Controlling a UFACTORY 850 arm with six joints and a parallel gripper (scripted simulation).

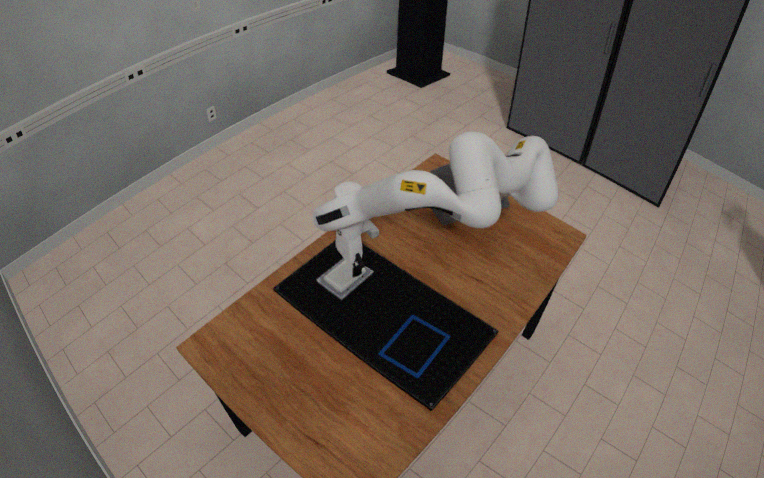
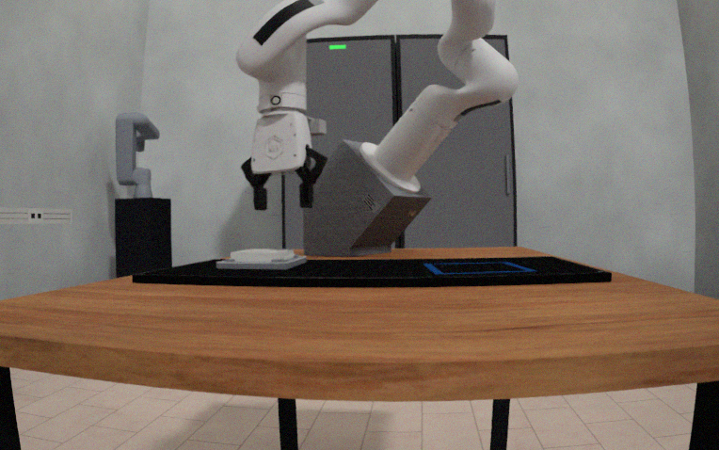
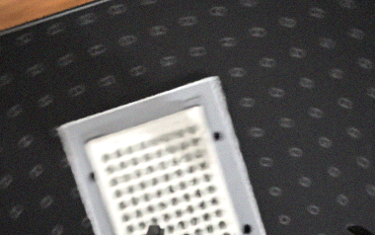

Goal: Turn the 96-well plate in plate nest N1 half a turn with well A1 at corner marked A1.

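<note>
The white 96-well plate lies 10 mm behind my hand, 40 mm to the right of it and 90 mm below it. From my hand the other things lie so: grey plate nest: 10 mm behind, 40 mm to the right, 100 mm below.
</note>
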